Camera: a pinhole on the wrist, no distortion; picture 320 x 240 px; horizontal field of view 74.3 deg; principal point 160.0 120.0 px. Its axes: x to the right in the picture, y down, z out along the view. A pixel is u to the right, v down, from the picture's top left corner.
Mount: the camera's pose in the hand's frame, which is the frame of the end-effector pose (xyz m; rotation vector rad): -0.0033 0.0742 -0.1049 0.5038 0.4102 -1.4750
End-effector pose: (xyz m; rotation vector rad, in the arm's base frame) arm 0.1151 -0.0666 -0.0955 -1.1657 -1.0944 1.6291
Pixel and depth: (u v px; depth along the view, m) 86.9 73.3 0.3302
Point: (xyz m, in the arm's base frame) -0.0807 -0.1951 -0.0141
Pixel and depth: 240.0 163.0 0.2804
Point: 0.0564 0.0115 0.0671
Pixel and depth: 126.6 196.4 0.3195
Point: -0.0879 0.0038 -0.0259
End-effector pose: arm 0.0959 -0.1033 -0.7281 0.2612 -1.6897 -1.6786
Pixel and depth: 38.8 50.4 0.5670
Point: -0.0538 0.4596 -0.7233
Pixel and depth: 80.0 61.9 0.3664
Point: 0.0175 0.1834 -0.7562
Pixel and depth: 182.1 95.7 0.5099
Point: -0.1077 0.1366 -0.9598
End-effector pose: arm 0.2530 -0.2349 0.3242 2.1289 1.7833 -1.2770
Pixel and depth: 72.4 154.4 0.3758
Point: 0.0914 -0.3716 0.1125
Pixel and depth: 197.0 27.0 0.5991
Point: -0.2056 -0.5178 0.4501
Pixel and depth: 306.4 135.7 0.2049
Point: 0.1260 -0.1695 0.3919
